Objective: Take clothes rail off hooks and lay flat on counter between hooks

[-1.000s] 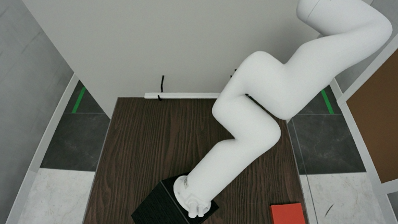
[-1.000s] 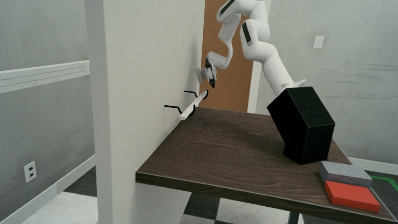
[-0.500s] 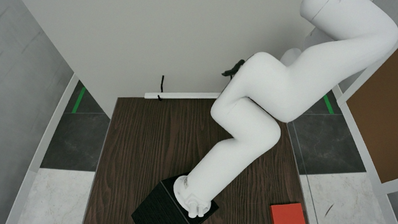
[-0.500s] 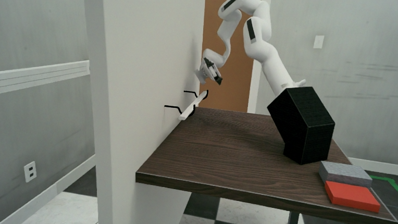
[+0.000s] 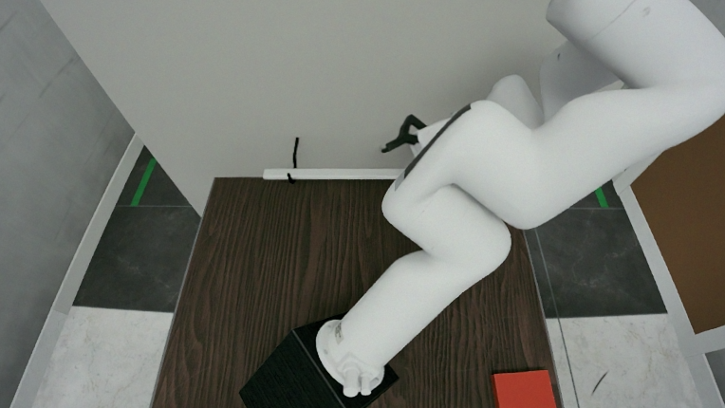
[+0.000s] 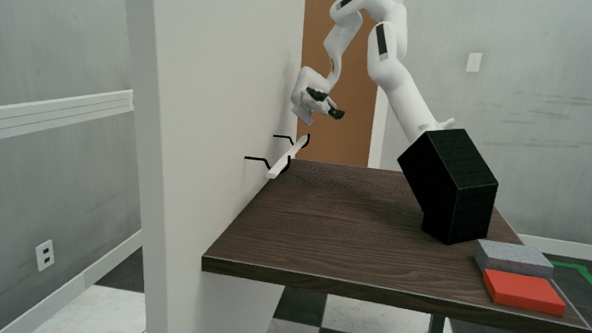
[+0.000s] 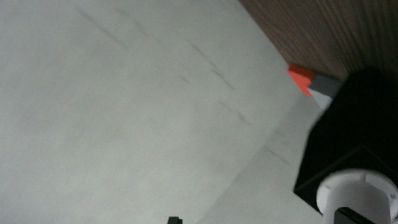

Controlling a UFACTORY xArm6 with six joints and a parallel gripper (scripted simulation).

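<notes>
My hand is 16 cm above the white clothes rail, 12 cm short of it and 6 cm to the right of it. Also, from my hand: white wall 25 cm ahead, 12 cm above, 8 cm to the left; grey block 48 cm behind, 37 cm to the left, 28 cm below.
</notes>
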